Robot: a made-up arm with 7 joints.
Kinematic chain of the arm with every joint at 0, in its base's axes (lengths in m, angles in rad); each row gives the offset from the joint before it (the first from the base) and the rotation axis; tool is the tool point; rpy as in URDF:
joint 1: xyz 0 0 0.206 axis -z
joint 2: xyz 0 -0.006 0.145 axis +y
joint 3: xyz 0 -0.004 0.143 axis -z
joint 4: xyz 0 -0.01 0.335 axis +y
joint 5: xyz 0 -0.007 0.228 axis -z
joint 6: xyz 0 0 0.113 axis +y
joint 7: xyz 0 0 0.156 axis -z
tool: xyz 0 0 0 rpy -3.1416 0 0
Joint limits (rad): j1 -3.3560..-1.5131 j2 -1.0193..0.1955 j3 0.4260..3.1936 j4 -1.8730..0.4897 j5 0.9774..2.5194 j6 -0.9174..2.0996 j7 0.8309..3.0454
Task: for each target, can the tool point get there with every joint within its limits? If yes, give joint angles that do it. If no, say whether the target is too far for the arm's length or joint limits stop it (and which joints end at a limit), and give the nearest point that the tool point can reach.
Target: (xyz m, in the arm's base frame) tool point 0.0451 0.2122 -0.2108
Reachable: no: joint limits stop it (at a limit: joint 1, joint 2, joint 3, joint 4, joint 5) | nearest point 0.3951 0.0464 0.1785 | short by 0.549 m
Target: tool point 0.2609 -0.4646 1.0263
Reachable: yes | joints -2.4250 -0.2057 0.6670 -0.9111 1.8652 0.3643 1.1340
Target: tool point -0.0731 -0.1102 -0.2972
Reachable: no: joint limits stop it (at a limit: joint 1, joint 2, joint 3, joint 4, joint 5) | nearest point -0.0981 -0.4178 0.1489 | short by 0.542 m
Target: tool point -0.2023 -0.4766 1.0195
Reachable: yes | joints -2.0086 -0.3334 1.2236 -1.0303 1.9288 -0.3487 1.7481
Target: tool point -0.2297 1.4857 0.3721
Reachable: no: too far | nearest point -0.0866 0.5604 0.6694 | short by 0.982 m
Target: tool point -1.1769 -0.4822 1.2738
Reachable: no: too far | nearest point -0.5186 -0.1954 0.9982 | short by 0.769 m
